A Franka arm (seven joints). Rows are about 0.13 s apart.
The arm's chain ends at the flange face. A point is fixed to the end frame.
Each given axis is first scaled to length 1.
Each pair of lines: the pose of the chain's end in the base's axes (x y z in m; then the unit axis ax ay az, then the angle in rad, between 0 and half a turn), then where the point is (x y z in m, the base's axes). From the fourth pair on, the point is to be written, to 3 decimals.
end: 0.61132, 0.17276, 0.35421, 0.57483, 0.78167, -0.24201, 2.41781
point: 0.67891 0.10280 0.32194
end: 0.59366, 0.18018, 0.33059, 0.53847, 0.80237, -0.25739, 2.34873
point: 0.66677 0.11337 0.30420
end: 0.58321, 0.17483, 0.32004, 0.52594, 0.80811, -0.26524, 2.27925
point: 0.65950 0.10933 0.30018
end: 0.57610, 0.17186, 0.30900, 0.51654, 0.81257, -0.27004, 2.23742
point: 0.654 0.108 0.293
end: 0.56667, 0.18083, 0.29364, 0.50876, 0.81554, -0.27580, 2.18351
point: 0.647 0.118 0.283
